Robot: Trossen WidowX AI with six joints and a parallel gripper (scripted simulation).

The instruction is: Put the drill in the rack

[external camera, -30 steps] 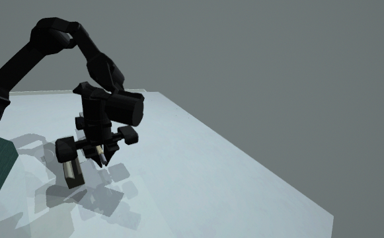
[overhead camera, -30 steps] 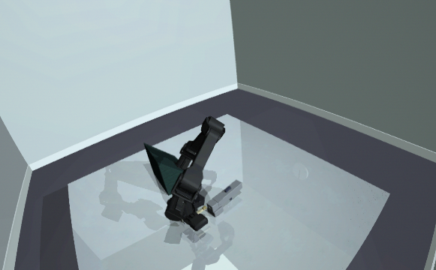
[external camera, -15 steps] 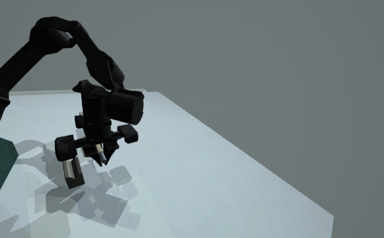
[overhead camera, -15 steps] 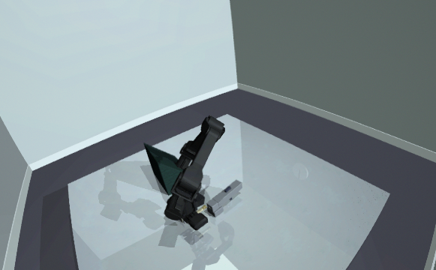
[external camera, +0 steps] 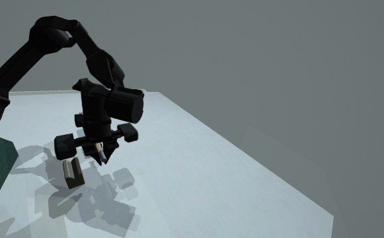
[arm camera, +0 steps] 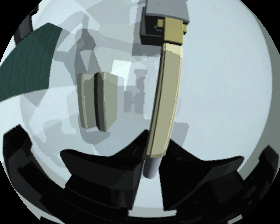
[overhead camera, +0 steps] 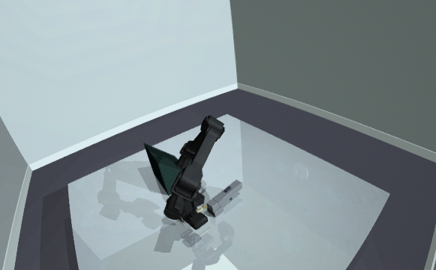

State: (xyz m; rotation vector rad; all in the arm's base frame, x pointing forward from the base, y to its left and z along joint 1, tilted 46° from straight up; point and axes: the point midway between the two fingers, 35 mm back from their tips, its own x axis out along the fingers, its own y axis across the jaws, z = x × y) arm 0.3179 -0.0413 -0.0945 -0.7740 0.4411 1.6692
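Now: the drill 4 cm to the left of my gripper tip, 4 cm above it and 1 cm behind it. Also, from my gripper tip: rack (8 cm behind, 2 cm below, 1 cm to the left); key (21 cm to the left, 6 cm behind, 1 cm above).
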